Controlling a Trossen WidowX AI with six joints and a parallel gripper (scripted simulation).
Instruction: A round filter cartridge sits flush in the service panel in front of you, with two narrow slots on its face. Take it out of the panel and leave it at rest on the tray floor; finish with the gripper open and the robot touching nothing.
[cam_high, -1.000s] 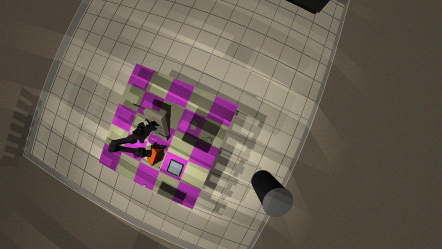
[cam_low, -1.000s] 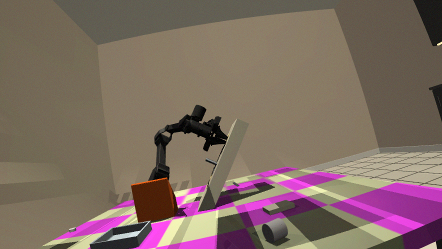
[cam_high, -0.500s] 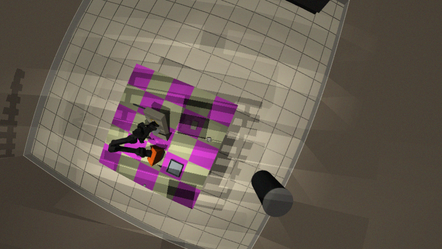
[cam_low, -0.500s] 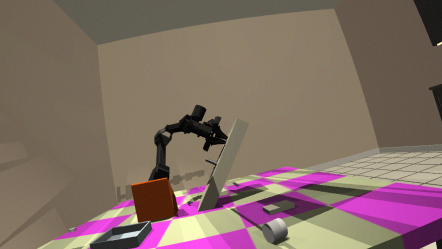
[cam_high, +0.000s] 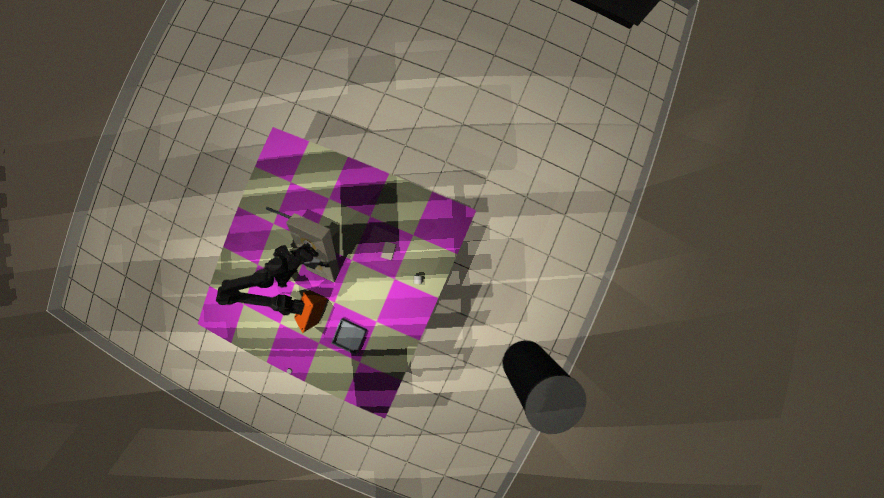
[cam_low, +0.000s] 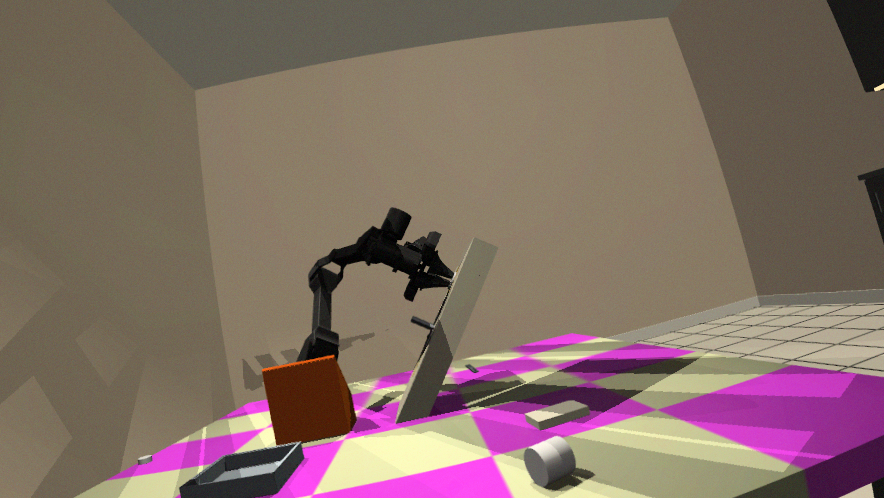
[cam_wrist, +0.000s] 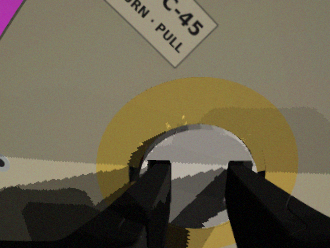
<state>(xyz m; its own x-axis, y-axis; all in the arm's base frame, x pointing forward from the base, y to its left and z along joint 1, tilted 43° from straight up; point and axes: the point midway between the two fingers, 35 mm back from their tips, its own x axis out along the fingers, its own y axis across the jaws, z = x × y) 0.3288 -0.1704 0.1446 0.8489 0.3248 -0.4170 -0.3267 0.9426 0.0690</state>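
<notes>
The grey tray is 460 mm behind my gripper tip, 260 mm below it and 250 mm to the right of it. From my gripper tip the other things lie so: flat beige slab 310 mm to the right, 270 mm below, 70 mm ahead; then round filter cartridge 10 mm below, 10 mm ahead.
</notes>
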